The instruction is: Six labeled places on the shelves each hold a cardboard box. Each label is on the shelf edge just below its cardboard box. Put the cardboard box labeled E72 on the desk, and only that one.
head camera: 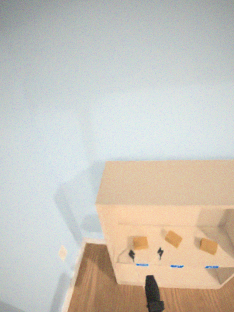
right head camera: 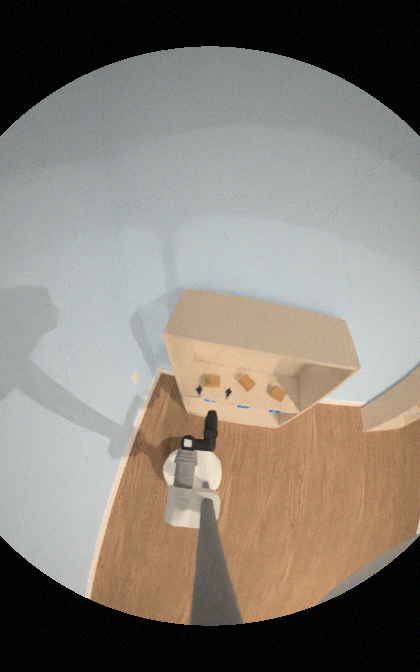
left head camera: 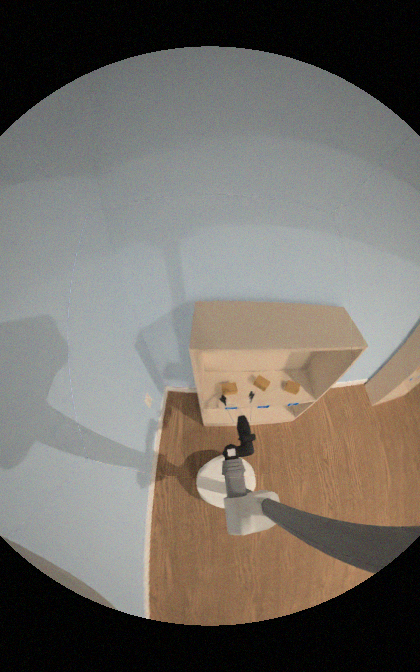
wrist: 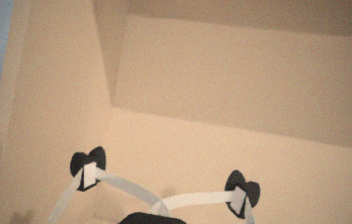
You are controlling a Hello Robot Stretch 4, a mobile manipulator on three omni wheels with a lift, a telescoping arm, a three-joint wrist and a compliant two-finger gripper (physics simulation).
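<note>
The light wooden shelf unit (head camera: pixel 165 182) (left head camera: pixel 275 325) (right head camera: pixel 260 327) holds three cardboard boxes: a left one (head camera: pixel 140 243) (left head camera: pixel 229 388) (right head camera: pixel 212 380), a middle one (head camera: pixel 173 238) (left head camera: pixel 261 382) (right head camera: pixel 246 382) and a right one (head camera: pixel 208 246) (left head camera: pixel 292 386) (right head camera: pixel 277 393). Blue labels sit on the edge below them; their text is too small to read. My gripper (head camera: pixel 146 254) (left head camera: pixel 237 398) (right head camera: pixel 214 391) (wrist: pixel 166 172) is open and empty, its spread fingertips at the shelf opening by the left box. The wrist view shows bare panels inside the unit and no box. I cannot identify the desk.
A second wooden unit (left head camera: pixel 400 372) (right head camera: pixel 392 400) stands at the right, partly cut off. A blue wall (head camera: pixel 40 200) runs close along the left. A round white base part (left head camera: pixel 210 482) (right head camera: pixel 212 467) is below my arm. A grey surface (right head camera: pixel 380 565) shows at the lower right.
</note>
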